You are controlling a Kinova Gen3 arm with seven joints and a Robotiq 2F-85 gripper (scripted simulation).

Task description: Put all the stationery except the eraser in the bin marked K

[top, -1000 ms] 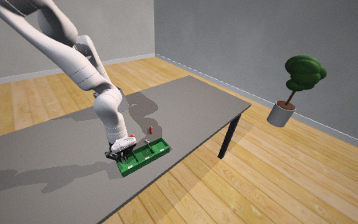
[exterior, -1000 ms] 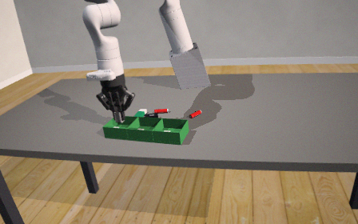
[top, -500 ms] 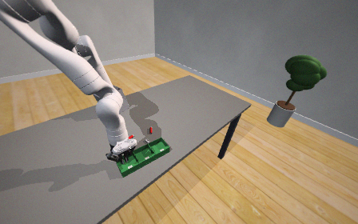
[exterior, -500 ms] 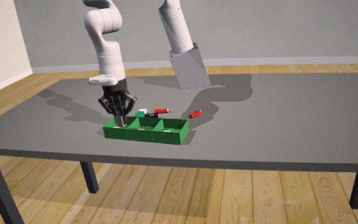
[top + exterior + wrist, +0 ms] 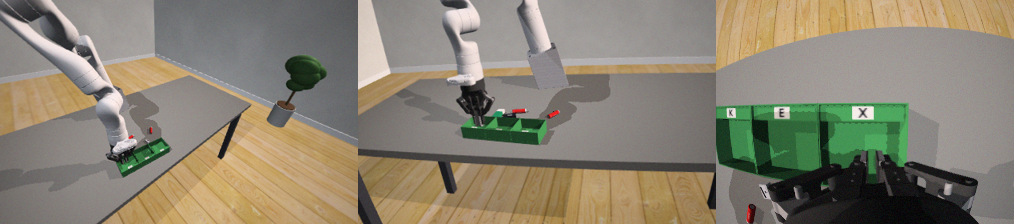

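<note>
The green bin lies 50 mm ahead of my hand, 80 mm to the left of it and 20 mm below it. The rest, counted from my hand: grey-white item 20 mm behind, 170 mm to the left, 30 mm below; then green-and-white eraser 110 mm behind, 50 mm to the left, 30 mm below; then black item 60 mm behind, 80 mm to the left, 30 mm below.
</note>
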